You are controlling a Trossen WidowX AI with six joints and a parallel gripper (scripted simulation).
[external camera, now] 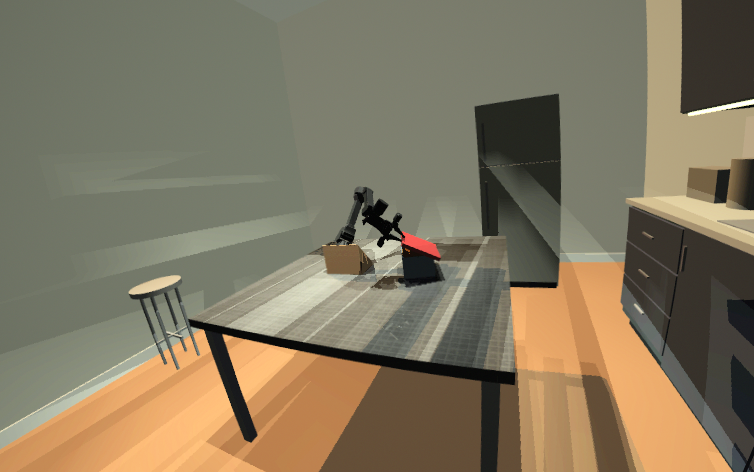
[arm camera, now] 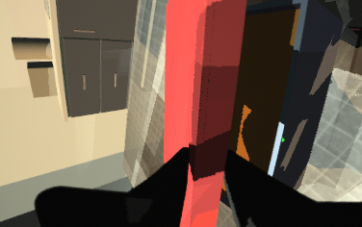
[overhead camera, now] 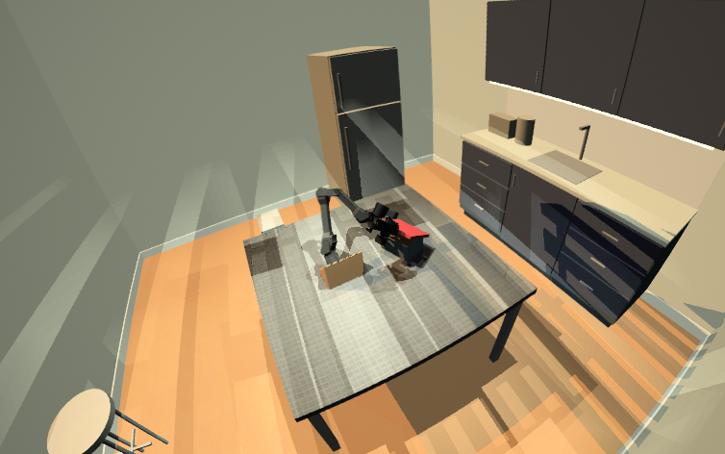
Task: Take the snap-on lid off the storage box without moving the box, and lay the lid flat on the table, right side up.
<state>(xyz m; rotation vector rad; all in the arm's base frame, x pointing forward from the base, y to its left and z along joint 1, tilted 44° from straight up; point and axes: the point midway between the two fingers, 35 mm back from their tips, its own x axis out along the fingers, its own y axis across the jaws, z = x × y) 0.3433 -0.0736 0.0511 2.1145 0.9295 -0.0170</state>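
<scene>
The lid is 70 mm ahead of my gripper tip, 20 mm to the left of it and 30 mm below it. Round my gripper tip: storage box 50 mm ahead, 20 mm to the left, 110 mm below.
</scene>
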